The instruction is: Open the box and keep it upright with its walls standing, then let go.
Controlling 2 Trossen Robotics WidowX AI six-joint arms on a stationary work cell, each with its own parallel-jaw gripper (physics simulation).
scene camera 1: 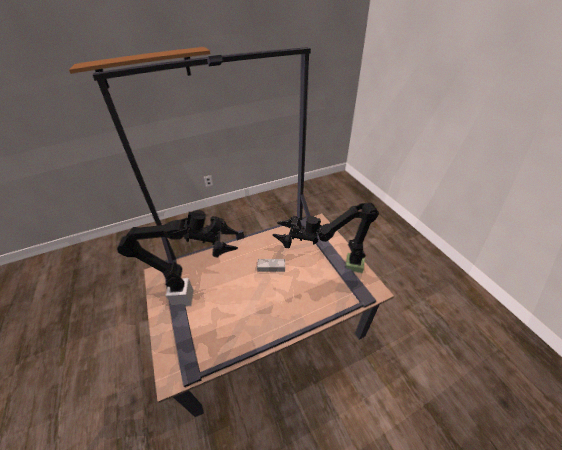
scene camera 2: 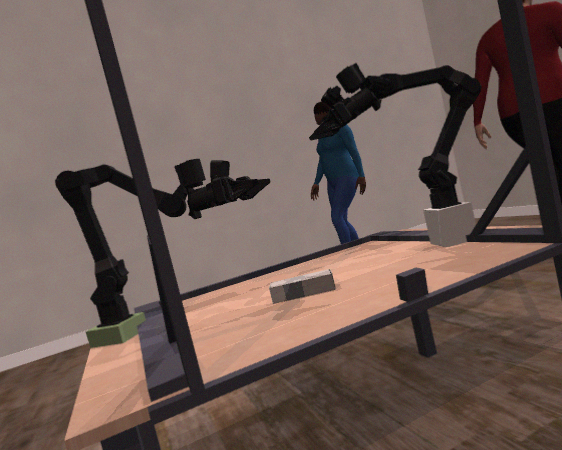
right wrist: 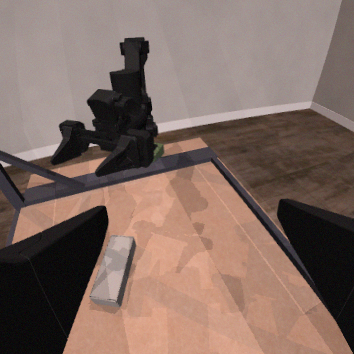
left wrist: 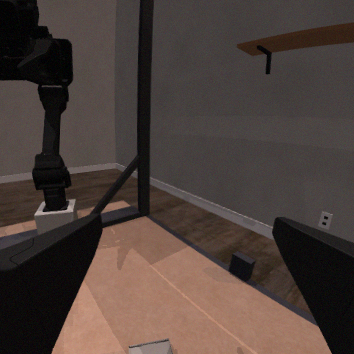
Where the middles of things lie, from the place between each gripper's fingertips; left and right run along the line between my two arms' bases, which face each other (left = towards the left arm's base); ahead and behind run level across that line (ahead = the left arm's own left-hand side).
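Labels:
The black block (scene camera 2: pixel 412 284) is far below my right hand, far behind it and a touch to the left of it. My left hand is far above the block, far past it and a fair way to the left of it.

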